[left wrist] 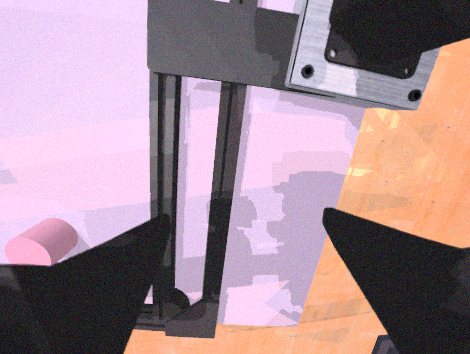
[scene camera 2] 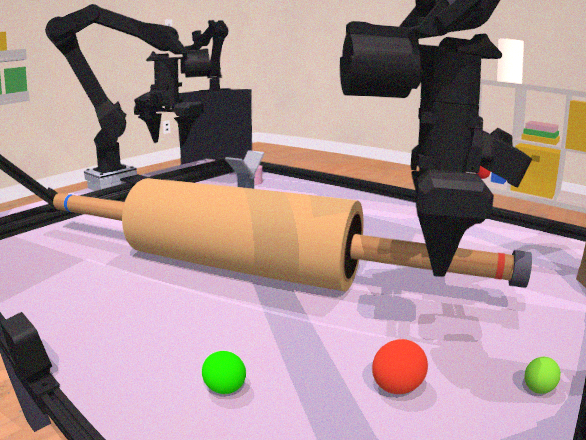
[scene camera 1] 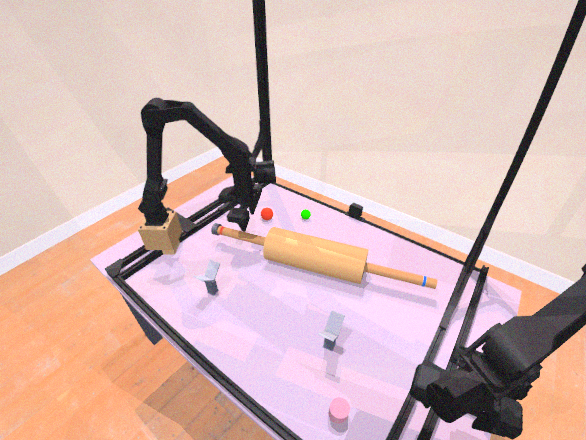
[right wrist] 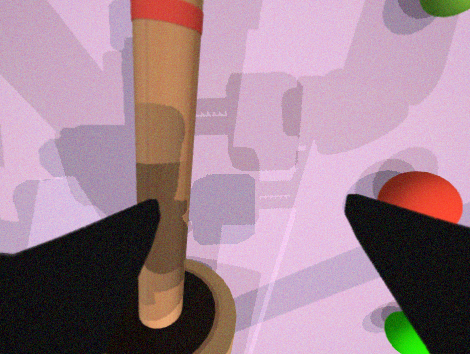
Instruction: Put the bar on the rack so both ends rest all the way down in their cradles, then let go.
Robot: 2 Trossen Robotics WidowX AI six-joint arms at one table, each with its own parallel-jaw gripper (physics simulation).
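Places are measured from the left arm's base along level axes (x ahead, y right, z down), in centimetres.
Where they show: left gripper, fingertip midpoint: (left wrist: 247,218) (scene camera 2: 168,144); right gripper, fingertip midpoint: (scene camera 2: 435,256) (scene camera 1: 248,222) (right wrist: 251,205); left arm's base, link origin: (left wrist: 382,17) (scene camera 2: 109,169); right arm's base, link origin: (scene camera 1: 157,219).
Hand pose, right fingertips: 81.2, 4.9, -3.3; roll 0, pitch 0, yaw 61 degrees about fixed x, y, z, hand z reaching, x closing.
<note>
Things, the pixels of their top centre, and the offset from my right fingertips, as dx, dy, dz.
- red ball, top centre: (scene camera 2: 403,344) (right wrist: 444,222) (scene camera 1: 266,208) +3.2, +12.1, +2.7
- lighter green ball, top centre: (scene camera 2: 547,360) +14.5, +5.2, +4.1
- pink cylinder, top centre: (left wrist: 27,257) (scene camera 2: 252,166) (scene camera 1: 339,407) -55.7, -27.9, +3.8
The bar (scene camera 1: 315,255) (scene camera 2: 215,225) (right wrist: 162,75), a thick wooden roller with thin handles, lies on the table. One handle has a blue band, the other a red band and dark cap. The rack's two grey cradles (scene camera 1: 211,272) (scene camera 1: 334,325) stand apart, with no bar on them; one cradle (scene camera 2: 245,167) shows behind the roller in scene camera 2. My right gripper (right wrist: 251,205) is open and empty at the red-banded handle. In the right wrist view the handle passes behind the left-hand fingertip, mostly outside the gap. My left gripper (scene camera 2: 170,142) (left wrist: 247,218) is open and empty, away from the bar.
A red ball (scene camera 1: 267,214) (scene camera 2: 400,366) (right wrist: 422,197) and a green ball (scene camera 1: 305,214) (scene camera 2: 223,372) (right wrist: 402,332) lie beside the bar. A lighter green ball (scene camera 2: 542,375) lies near them. A pink cylinder (scene camera 1: 339,410) (left wrist: 40,245) stands beyond the cradles. Black rails (scene camera 2: 350,184) edge the table.
</note>
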